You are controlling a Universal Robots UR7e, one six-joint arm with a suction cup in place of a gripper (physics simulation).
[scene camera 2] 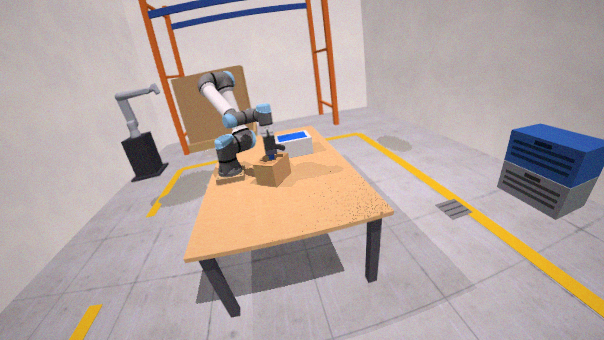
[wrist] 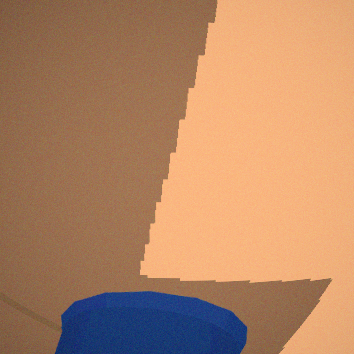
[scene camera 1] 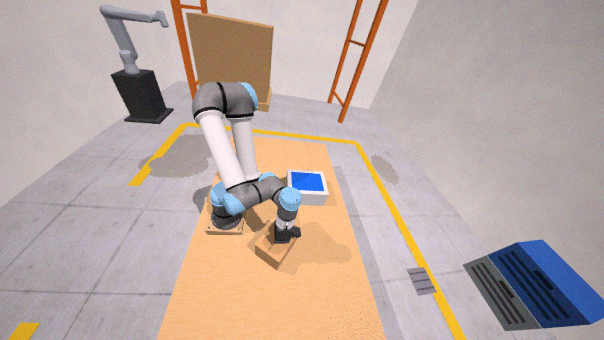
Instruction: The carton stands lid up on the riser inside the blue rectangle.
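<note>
A brown cardboard carton sits on the wooden table, just in front of the arm's base. My suction cup points straight down and presses on the carton's top face near its right edge. In the wrist view the blue cup sits against the shaded cardboard. The white riser, with the blue rectangle on top, stands behind and to the right of the carton, apart from it. Nothing is on the riser.
The arm's base is bolted to the table's left side. A large cardboard panel leans on an orange rack behind. A grey arm on a black pedestal and a blue-grey cabinet stand on the floor.
</note>
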